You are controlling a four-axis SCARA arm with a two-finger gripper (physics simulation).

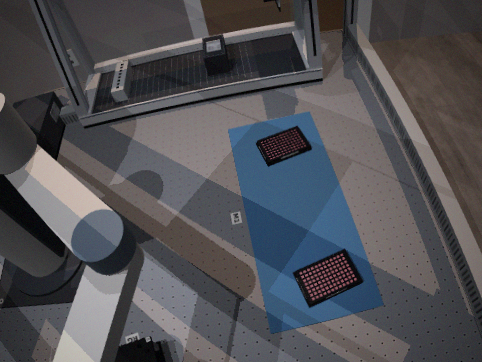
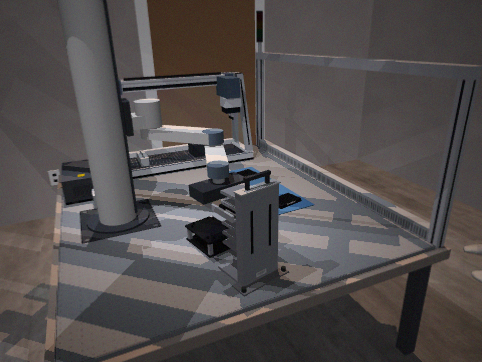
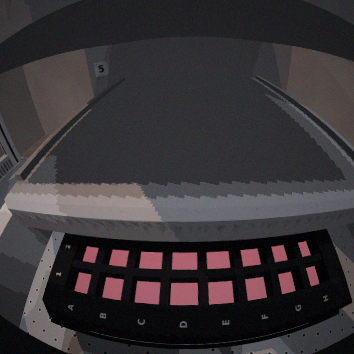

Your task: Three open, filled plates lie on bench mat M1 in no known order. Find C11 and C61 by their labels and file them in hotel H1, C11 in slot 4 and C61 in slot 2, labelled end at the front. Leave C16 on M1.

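Frame: origin at the arm's base, x ahead, y left, z up, level; centimetres.
Seen in the pictures: arm's base, link origin: (image 1: 49, 254) (image 2: 119, 221).
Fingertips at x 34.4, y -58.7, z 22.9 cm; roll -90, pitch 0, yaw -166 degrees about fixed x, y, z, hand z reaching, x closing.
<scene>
Pixels of each thing's middle, then the offset from my fingertips to it. "spot": a spot on its surface instead.
- far plate, body centre: (image 1: 283, 144) (image 2: 244, 174) dz -20.6, dx +33.3, dy +79.3 cm
- third filled plate, body centre: (image 3: 194, 171) dz -0.9, dx -0.8, dy +5.1 cm
- hotel H1, body centre: (image 3: 178, 166) (image 2: 253, 223) dz -4.2, dx +1.3, dy +0.9 cm
- shelf, surface spot: (image 3: 200, 207) spot: dz +2.0, dx -1.6, dy +9.2 cm
- dark block, surface spot: (image 1: 216, 57) spot: dz -10.2, dx +19.0, dy +110.2 cm
- white rack, surface spot: (image 1: 120, 80) spot: dz -12.1, dx -13.3, dy +112.2 cm
Two dark plates with pink wells lie apart on the blue mat M1 (image 1: 300, 200): the far plate (image 1: 284, 145) (image 2: 246, 172) and the near plate (image 1: 328, 277) (image 2: 289, 201). Their labels are not readable. A third filled plate (image 3: 184, 293) is level at the front of hotel H1 (image 2: 257, 235), its rear part hidden under a shelf (image 3: 200, 207); rows A to H and columns 1 and 2 show. Its label is not readable, and I cannot tell its slot; a "5" tag shows above. My gripper (image 2: 227, 187) is at the hotel's open side, open; its fingertips are hidden.
A low black stand (image 2: 207, 230) (image 1: 140, 351) is beside the hotel. The arm's column (image 2: 102, 150) rises behind it. A gantry frame (image 1: 200, 100) (image 2: 175, 80) stands at the back of the bench, holding a dark block (image 1: 216, 57) and a white rack (image 1: 120, 80). A clear-panelled guard (image 2: 370, 61) runs along the side.
</scene>
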